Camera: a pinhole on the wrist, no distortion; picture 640 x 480 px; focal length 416.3 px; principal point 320.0 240.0 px. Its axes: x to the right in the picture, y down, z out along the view. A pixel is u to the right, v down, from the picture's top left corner.
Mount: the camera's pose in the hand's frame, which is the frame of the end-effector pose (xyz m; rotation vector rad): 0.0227 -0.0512 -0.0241 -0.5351 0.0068 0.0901
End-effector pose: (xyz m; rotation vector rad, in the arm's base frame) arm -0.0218 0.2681 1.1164 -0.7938 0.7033 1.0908
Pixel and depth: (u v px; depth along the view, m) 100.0 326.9 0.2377
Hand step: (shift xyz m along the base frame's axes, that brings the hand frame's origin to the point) -0.1136 0.1047 0.1551
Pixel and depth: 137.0 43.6 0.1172
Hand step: 0.0441 0.0655 0.0872
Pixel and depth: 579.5 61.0 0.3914
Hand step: 0.1026 0.4664 -0.0185
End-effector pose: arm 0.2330 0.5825 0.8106 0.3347 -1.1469 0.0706
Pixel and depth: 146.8 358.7 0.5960
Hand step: -0.5494 0.2650 0.0102
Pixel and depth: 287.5 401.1 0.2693
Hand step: -0.1808 0.1199 0.0852
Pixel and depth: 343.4 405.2 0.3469
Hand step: -0.2247 0.1693 0.1517
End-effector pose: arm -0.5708 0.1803 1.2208 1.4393 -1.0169 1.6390
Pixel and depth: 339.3 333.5 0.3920
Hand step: -0.0912 -0.3383 0.0213
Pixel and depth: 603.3 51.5 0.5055
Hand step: 0.1403 -0.4771 0.4042
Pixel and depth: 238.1 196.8 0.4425
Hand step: 0.0566 -0.4013 -0.0546
